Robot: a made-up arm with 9 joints. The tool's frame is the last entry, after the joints. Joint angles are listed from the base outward.
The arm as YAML. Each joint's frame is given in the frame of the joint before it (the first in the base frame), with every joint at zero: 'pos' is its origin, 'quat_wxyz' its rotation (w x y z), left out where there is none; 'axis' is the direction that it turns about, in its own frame. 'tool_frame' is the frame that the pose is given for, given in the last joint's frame.
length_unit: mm
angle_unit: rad
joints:
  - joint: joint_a
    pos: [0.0, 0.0, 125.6]
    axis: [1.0, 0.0, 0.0]
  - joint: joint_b
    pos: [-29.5, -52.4, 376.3]
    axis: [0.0, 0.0, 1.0]
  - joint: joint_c
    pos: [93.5, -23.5, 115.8]
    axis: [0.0, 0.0, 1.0]
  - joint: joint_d
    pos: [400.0, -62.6, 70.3]
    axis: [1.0, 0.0, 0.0]
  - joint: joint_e
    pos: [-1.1, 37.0, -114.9]
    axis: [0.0, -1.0, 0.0]
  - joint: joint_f
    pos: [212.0, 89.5, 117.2]
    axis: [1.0, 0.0, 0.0]
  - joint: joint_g
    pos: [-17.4, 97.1, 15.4]
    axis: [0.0, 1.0, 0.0]
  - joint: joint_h
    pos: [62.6, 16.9, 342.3]
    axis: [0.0, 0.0, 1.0]
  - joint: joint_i
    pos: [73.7, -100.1, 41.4]
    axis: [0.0, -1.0, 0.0]
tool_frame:
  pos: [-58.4, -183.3, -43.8]
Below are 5 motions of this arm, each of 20 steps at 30 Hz.
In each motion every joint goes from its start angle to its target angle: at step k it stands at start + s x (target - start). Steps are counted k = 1, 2, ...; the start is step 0. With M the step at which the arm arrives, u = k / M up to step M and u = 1 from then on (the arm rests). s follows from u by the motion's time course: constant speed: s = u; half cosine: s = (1 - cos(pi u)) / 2; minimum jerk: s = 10 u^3 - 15 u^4 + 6 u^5.
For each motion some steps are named. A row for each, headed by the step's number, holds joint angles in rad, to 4 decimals.
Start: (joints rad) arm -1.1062 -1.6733 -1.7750 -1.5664 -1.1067 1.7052 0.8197 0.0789 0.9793
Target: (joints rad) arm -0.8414 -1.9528 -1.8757 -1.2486 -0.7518 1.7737 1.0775 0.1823 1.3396
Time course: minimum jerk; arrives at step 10
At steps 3, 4, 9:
3: -1.0630 -1.7189 -1.7914 -1.5146 -1.0488 1.7164 0.8617 0.0958 1.0381
4: -1.0221 -1.7620 -1.8070 -1.4655 -0.9940 1.7269 0.9015 0.1117 1.0937
9: -0.8437 -1.9504 -1.8748 -1.2513 -0.7548 1.7731 1.0753 0.1814 1.3365

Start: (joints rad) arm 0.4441 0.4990 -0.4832 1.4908 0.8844 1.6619 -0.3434 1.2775 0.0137
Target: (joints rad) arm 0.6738 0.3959 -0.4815 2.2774 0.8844 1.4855 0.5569 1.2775 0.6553
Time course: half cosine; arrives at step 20
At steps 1, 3, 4, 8, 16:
1: 0.4455 0.4984 -0.4832 1.4956 0.8844 1.6608 -0.3379 1.2775 0.0176
3: 0.4566 0.4934 -0.4831 1.5337 0.8844 1.6523 -0.2943 1.2775 0.0487
4: 0.4660 0.4892 -0.4830 1.5659 0.8844 1.6451 -0.2574 1.2775 0.0750
8: 0.5235 0.4634 -0.4826 1.7626 0.8844 1.6010 -0.0324 1.2775 0.2354
16: 0.6519 0.4057 -0.4817 2.2023 0.8844 1.5023 0.4709 1.2775 0.5940

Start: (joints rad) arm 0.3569 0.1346 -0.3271 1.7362 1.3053 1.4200 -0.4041 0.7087 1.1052
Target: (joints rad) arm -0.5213 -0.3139 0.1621 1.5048 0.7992 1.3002 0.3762 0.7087 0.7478
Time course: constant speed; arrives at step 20
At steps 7, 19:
7: 0.0495 -0.0224 -0.1559 1.6552 1.1282 1.3781 -0.1310 0.7087 0.9801
19: -0.4774 -0.2915 0.1376 1.5164 0.8245 1.3062 0.3372 0.7087 0.7657

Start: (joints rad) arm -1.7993 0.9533 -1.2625 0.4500 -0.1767 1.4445 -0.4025 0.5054 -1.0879
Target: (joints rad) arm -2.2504 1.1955 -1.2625 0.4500 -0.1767 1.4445 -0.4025 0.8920 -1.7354
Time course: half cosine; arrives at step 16
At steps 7, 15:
7: -1.9808 1.0508 -1.2625 0.4500 -0.1767 1.4445 -0.4025 0.6610 -1.3485
15: -2.2461 1.1932 -1.2625 0.4500 -0.1767 1.4445 -0.4025 0.8883 -1.7292

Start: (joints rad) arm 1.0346 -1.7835 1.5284 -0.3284 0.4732 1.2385 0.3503 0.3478 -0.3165
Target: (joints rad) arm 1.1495 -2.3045 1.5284 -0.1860 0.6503 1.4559 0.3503 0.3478 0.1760
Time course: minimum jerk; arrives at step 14
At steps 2, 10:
2: 1.0373 -1.7956 1.5284 -0.3251 0.4773 1.2436 0.3503 0.3478 -0.3050
10: 1.1329 -2.2291 1.5284 -0.2066 0.6247 1.4244 0.3503 0.3478 0.1047

